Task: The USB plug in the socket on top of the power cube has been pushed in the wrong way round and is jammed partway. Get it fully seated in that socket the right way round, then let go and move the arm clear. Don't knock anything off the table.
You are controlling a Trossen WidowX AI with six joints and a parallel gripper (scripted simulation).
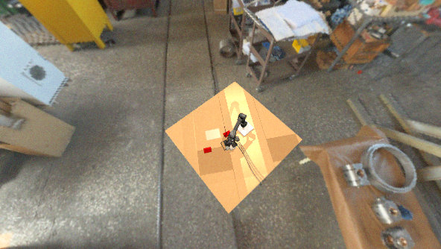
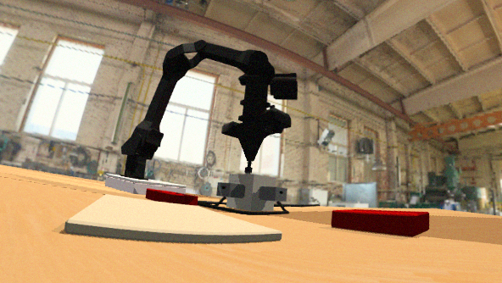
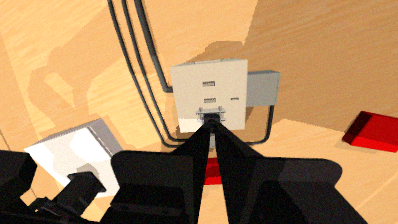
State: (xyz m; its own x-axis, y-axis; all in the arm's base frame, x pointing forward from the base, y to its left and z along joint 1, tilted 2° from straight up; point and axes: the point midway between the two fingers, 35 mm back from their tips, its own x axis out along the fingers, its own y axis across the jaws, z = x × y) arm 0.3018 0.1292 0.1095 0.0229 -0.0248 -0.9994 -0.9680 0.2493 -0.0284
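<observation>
My gripper tip is 4 cm above the USB socket. Also, from my gripper tip: flat white plate: 27 cm to the right, 10 cm below, 10 cm ahead; USB plug: 2 cm below.
</observation>
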